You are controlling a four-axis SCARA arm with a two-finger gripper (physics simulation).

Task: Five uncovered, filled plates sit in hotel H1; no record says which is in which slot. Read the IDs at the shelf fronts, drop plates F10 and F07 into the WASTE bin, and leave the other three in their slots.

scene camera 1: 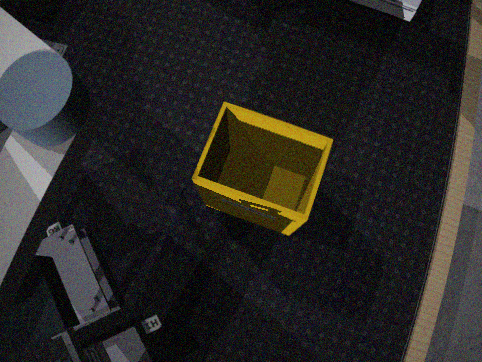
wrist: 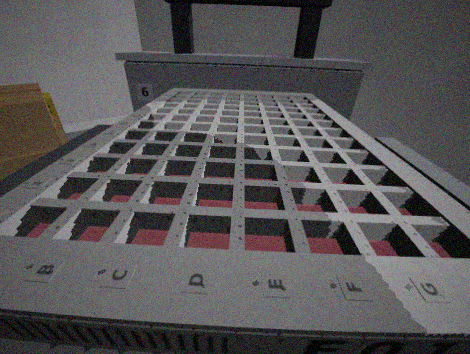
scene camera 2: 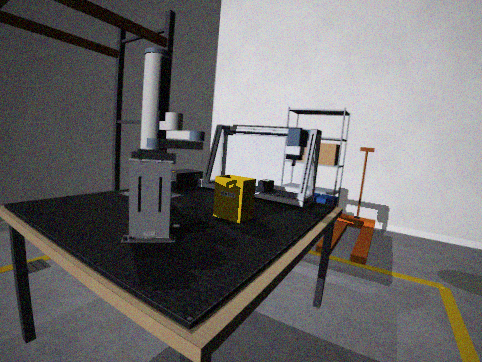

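Observation:
The top plate fills much of the wrist view, with red-bottomed wells and column letters B to G; its front ID, cut by the lower edge, reads F01. Behind it stands the grey back panel of hotel H1, marked 6. My gripper is open, its fingers to the left and right of the plate and partly hidden by it. The lower plates, F10 and F07 among them, do not show. In scene camera 1 the H1 tag lies at lower left. The yellow WASTE bin stands upright; no plate shows in it.
In scene camera 1 a grey pinned stand is beside the H1 tag, and the arm's blue-grey cylinder is at upper left. A gantry frame stands behind the bin. A brown box shows at left in the wrist view.

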